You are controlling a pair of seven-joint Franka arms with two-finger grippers.
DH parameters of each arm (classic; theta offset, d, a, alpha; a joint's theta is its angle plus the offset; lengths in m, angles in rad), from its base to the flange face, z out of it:
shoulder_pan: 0 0.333 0 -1.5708
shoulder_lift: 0 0 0 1.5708
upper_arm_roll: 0 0.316 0.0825 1.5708
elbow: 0 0 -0.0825 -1.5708
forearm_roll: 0 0.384 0 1.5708
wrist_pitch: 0 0 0.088 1.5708
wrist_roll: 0 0.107 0 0
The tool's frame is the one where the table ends.
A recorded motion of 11 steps. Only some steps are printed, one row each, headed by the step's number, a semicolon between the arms.
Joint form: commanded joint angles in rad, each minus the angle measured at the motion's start. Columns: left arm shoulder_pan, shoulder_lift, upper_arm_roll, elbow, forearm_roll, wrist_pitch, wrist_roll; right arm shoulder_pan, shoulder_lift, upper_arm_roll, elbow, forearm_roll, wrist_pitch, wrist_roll.
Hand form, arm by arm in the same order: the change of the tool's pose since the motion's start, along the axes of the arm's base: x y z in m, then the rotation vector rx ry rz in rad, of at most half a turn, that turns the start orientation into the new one. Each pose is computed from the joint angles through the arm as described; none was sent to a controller.
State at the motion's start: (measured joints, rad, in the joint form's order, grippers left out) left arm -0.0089 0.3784 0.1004 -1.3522 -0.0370 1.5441 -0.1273; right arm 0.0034 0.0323 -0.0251 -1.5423 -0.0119 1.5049 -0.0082
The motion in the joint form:
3: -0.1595 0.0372 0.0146 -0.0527 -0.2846 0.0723 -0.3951; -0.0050 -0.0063 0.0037 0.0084 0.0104 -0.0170 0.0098
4: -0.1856 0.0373 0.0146 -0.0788 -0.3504 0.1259 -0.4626; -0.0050 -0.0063 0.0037 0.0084 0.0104 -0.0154 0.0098
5: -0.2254 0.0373 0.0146 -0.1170 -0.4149 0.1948 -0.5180; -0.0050 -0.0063 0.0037 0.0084 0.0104 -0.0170 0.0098
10: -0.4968 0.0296 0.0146 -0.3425 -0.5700 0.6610 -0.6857; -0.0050 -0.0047 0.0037 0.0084 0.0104 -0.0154 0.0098
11: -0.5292 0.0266 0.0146 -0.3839 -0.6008 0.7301 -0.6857; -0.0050 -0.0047 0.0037 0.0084 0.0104 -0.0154 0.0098
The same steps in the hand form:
3: 0.0068 -0.1248 -0.0397 -0.1883 0.0664 0.3082; -0.0035 0.0005 0.0060 0.0100 0.0020 -0.0112
4: 0.0076 -0.1464 -0.0465 -0.2383 0.0655 0.3774; -0.0033 0.0004 0.0062 0.0100 0.0004 -0.0111
5: 0.0060 -0.1751 -0.0577 -0.2870 0.0662 0.4314; -0.0035 0.0005 0.0060 0.0100 0.0020 -0.0112
10: -0.0368 -0.3276 -0.1208 -0.3955 -0.0464 0.5608; -0.0028 0.0004 0.0053 0.0100 0.0020 -0.0112
11: -0.0470 -0.3411 -0.1323 -0.4128 -0.0616 0.5753; -0.0028 0.0004 0.0053 0.0100 0.0020 -0.0112

